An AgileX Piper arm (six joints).
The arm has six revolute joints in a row. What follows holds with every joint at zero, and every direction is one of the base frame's. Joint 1 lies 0.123 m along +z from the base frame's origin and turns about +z. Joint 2 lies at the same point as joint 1 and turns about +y. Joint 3 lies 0.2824 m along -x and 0.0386 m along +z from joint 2 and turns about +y. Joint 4 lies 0.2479 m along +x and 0.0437 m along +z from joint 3 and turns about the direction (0.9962, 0, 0.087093). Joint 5 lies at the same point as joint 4 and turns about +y. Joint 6 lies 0.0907 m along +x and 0.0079 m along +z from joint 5 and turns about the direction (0.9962, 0, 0.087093). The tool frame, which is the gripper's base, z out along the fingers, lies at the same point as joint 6; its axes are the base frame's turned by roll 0, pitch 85.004 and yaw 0 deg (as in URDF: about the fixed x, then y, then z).
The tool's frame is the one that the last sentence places.
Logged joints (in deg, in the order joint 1, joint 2, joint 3, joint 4, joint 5, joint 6), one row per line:
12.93 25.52 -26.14 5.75 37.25 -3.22
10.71 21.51 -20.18 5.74 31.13 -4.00
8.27 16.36 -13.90 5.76 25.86 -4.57
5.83 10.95 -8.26 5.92 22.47 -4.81
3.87 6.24 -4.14 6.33 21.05 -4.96
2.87 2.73 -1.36 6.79 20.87 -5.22
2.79 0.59 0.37 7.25 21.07 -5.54
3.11 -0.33 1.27 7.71 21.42 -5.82
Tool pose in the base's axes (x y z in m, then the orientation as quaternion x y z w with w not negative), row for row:
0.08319 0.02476 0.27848 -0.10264 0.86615 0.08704 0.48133
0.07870 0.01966 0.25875 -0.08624 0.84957 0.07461 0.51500
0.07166 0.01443 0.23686 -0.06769 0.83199 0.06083 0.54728
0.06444 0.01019 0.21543 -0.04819 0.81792 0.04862 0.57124
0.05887 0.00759 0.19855 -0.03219 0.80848 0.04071 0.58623
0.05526 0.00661 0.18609 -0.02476 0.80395 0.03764 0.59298
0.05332 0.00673 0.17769 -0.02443 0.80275 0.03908 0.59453
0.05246 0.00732 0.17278 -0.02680 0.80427 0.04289 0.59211
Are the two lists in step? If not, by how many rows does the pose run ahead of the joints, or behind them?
They are in step.
